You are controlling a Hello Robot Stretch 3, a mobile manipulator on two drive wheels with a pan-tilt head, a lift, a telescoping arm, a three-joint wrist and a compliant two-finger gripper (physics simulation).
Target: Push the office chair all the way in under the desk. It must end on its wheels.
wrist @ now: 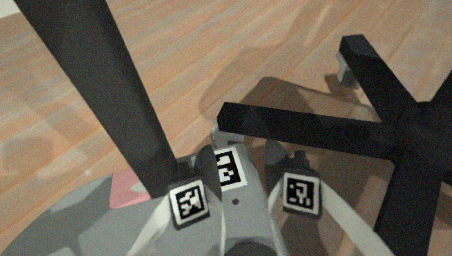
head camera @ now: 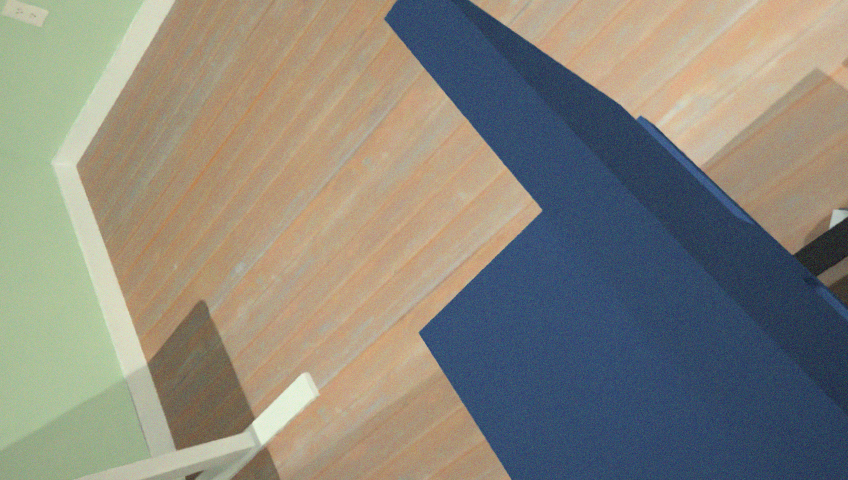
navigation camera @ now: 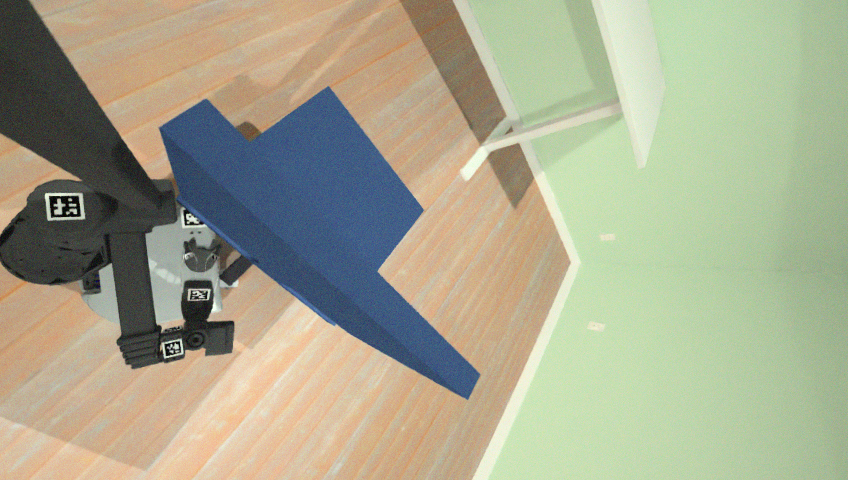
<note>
In view: my gripper (navigation camera: 203, 239) and a blue chair seat (head camera: 643, 317).
The blue chair seat shows as well in the navigation camera view (navigation camera: 311, 202).
</note>
